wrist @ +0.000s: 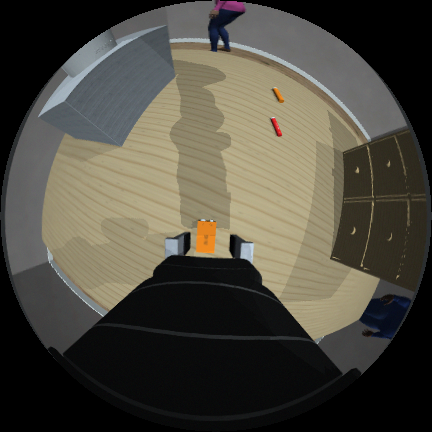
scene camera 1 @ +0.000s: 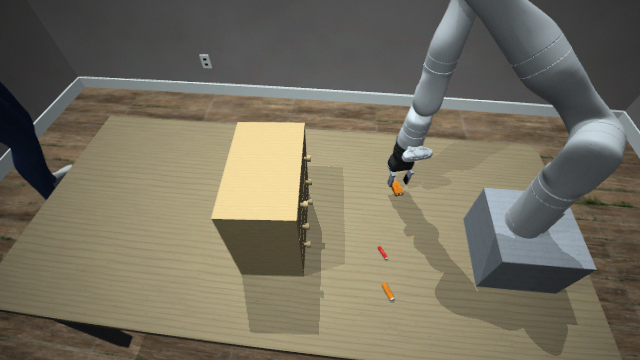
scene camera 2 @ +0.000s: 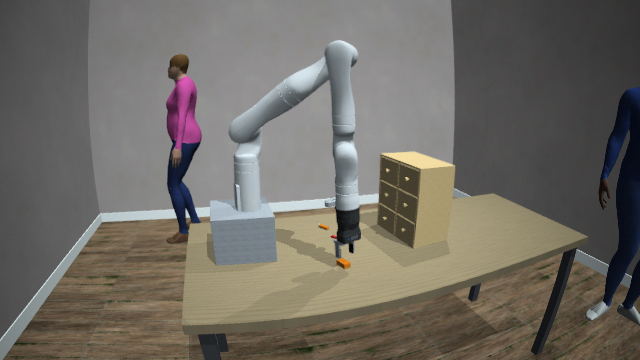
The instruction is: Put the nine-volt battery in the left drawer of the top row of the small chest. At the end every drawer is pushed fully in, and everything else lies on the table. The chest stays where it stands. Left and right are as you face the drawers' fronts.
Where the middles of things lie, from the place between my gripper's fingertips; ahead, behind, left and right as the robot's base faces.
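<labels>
The small wooden chest (scene camera 1: 255, 213) sits 12 cm above my hand, and it is also 16 cm to the left of my hand and 39 cm ahead of it.
</labels>
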